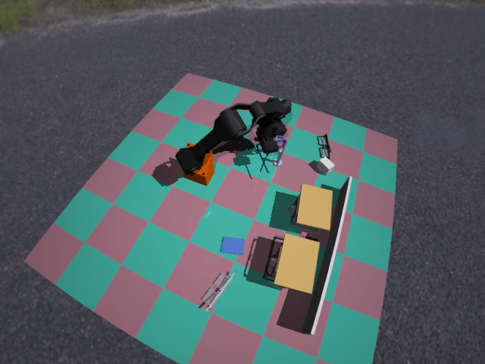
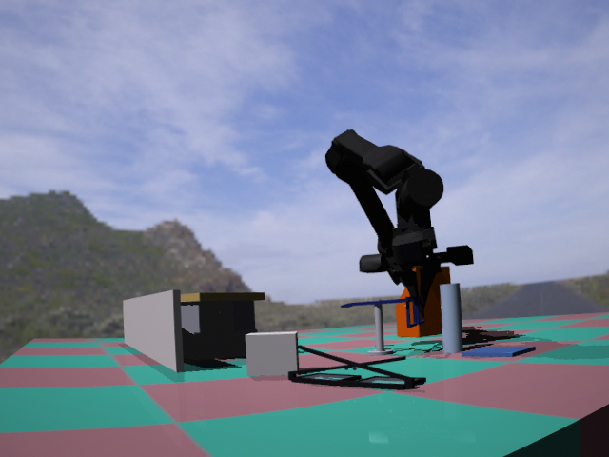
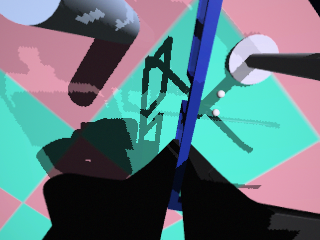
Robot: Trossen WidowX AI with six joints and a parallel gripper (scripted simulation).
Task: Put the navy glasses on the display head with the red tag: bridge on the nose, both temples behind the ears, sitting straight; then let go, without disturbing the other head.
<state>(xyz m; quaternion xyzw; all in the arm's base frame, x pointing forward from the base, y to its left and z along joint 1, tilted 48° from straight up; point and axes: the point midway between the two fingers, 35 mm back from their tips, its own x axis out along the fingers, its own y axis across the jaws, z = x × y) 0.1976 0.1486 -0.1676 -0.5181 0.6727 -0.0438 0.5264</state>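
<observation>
Right now the thin post is 80 mm ahead of my gripper tip and 40 mm below it. From my gripper tip the other things lie so: white wall: 410 mm ahead, 300 mm to the right, 10 mm below; then white cube: 290 mm ahead, 70 mm to the left, 30 mm below.
</observation>
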